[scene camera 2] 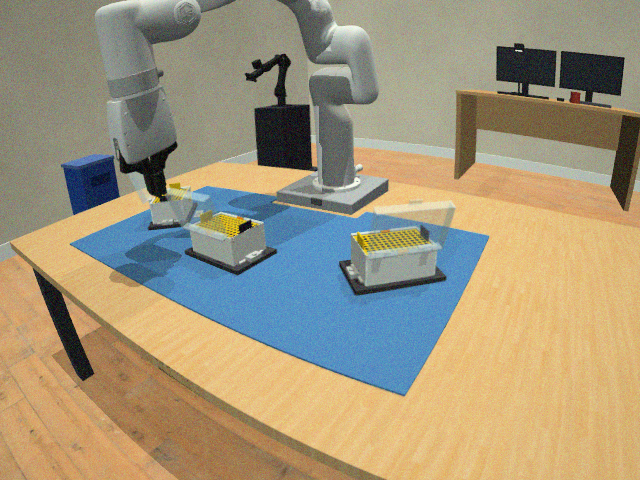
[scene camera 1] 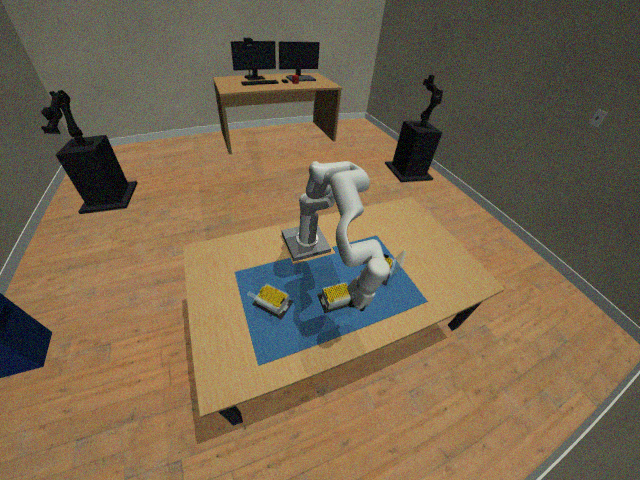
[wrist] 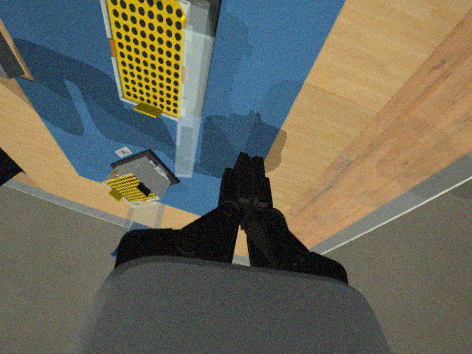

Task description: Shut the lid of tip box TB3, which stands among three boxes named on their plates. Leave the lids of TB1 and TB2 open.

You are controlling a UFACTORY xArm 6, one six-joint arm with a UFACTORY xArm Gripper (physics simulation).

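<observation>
Three white tip boxes with yellow racks stand on dark plates; the plate names are too small to read. The middle box has a clear lid standing open. The left box has its lid open. The right box has its lid open. My gripper is shut and empty, beside the outer side of the middle box's lid; whether they touch is unclear. Scene camera 1 mostly hides the fingers.
The boxes stand on a blue mat on a wooden table. The arm's base is behind the mat. A blue bin stands beyond the table.
</observation>
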